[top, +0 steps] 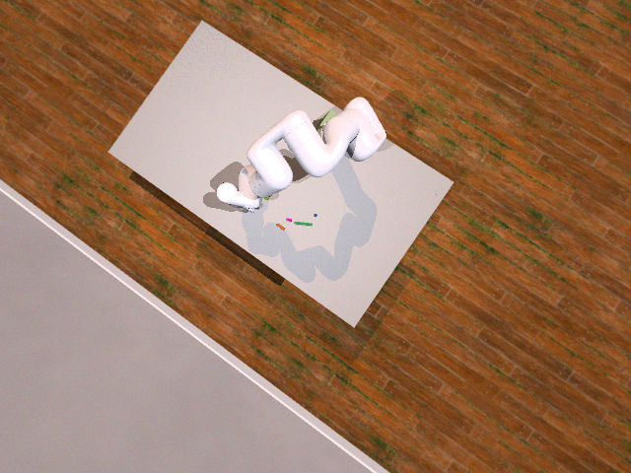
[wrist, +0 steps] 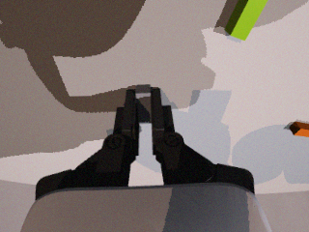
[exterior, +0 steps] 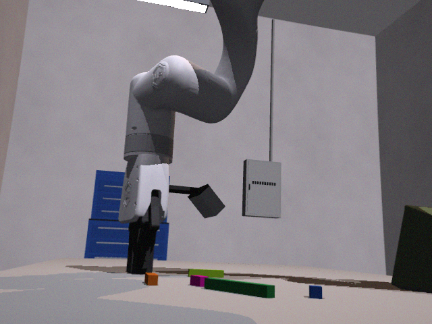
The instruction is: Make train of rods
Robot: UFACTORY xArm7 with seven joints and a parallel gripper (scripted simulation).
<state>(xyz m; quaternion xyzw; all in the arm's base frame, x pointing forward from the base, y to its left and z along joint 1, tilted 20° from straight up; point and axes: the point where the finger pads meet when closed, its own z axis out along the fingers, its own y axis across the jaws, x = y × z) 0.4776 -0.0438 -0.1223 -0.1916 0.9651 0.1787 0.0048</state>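
The blue rod lies 180 mm behind my hand, 250 mm to the left of it and 20 mm below it. From my hand the other things lie so: orange rod (30 mm behind, 170 mm to the left, 20 mm below); lime rod (100 mm behind, 30 mm to the left, 20 mm below); grey rod (20 mm below).
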